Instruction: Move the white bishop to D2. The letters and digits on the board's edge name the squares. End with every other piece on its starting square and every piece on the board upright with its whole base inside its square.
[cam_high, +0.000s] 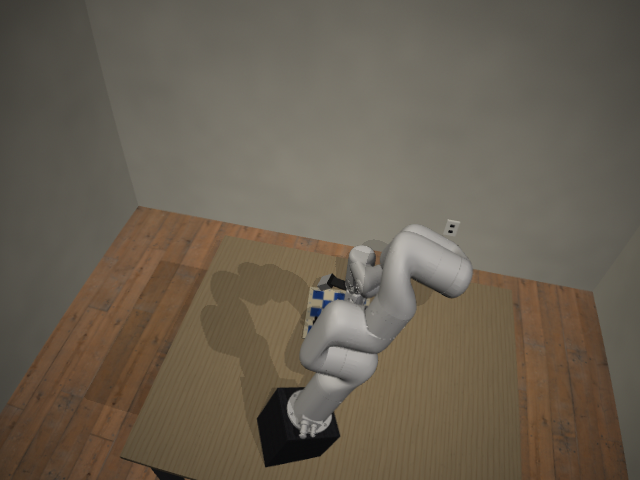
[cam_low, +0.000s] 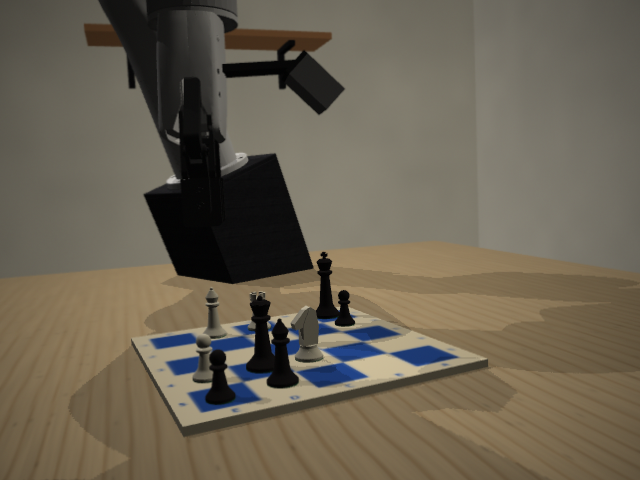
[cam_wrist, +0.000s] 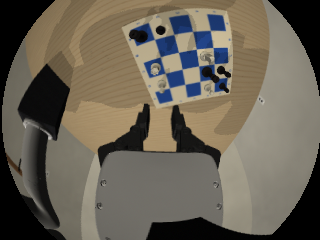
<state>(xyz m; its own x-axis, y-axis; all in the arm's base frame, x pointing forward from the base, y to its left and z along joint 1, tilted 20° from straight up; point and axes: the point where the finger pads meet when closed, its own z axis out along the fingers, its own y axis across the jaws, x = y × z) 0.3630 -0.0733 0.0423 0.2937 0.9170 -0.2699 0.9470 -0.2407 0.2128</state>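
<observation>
My hand is 10 cm above the white bishop. Round my hand: board 7 cm ahead, 5 cm to the left, 12 cm below; then black queen 11 cm ahead, 1 cm to the left, 9 cm below; then white pawn 11 cm ahead, 3 cm to the right, 11 cm below.
</observation>
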